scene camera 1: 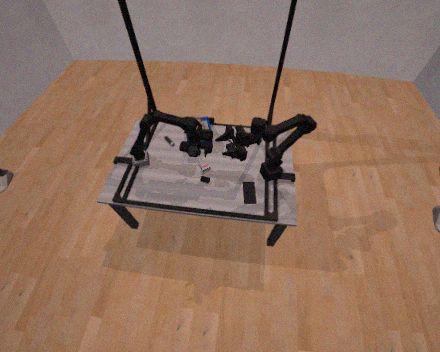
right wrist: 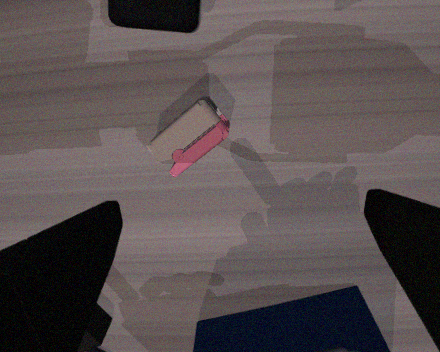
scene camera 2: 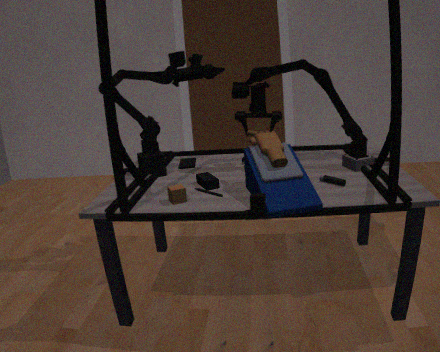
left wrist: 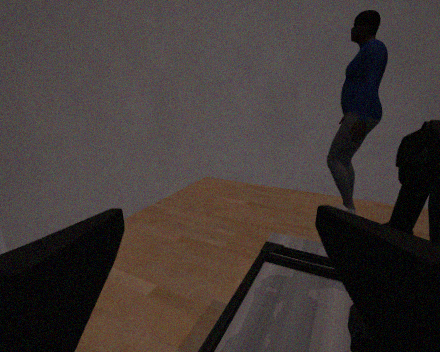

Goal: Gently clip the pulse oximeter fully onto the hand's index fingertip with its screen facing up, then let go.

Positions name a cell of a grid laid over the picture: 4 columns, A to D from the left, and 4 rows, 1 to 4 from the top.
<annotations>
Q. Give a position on a blue stand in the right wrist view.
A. D4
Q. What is the left gripper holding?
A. Nothing.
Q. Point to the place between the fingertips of the right gripper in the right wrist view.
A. At C3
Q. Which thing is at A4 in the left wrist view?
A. The left gripper.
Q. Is the left gripper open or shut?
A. Open.
</annotations>
